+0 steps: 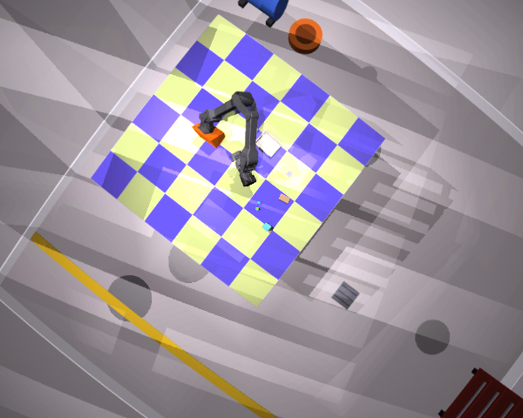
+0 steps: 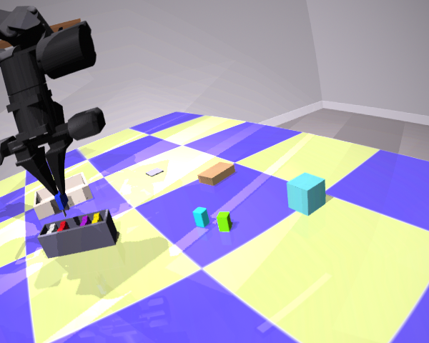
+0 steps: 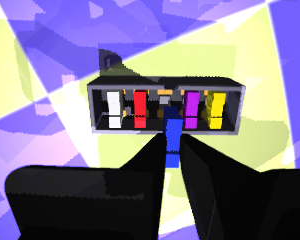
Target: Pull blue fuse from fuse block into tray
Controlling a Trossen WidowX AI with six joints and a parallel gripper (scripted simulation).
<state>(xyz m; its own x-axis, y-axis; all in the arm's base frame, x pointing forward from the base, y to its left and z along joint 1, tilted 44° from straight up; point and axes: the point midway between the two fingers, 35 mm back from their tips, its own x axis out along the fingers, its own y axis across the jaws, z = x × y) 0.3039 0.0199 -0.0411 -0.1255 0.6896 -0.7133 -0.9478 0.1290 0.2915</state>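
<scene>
The pale tray is 220 mm to the left of my gripper tip, 90 mm below it and 20 mm behind it. Also, from my gripper tip: blue fuse (10 mm below); then purple fuse (60 mm below, 20 mm ahead); then red fuse (60 mm below, 20 mm behind, 10 mm to the left).
</scene>
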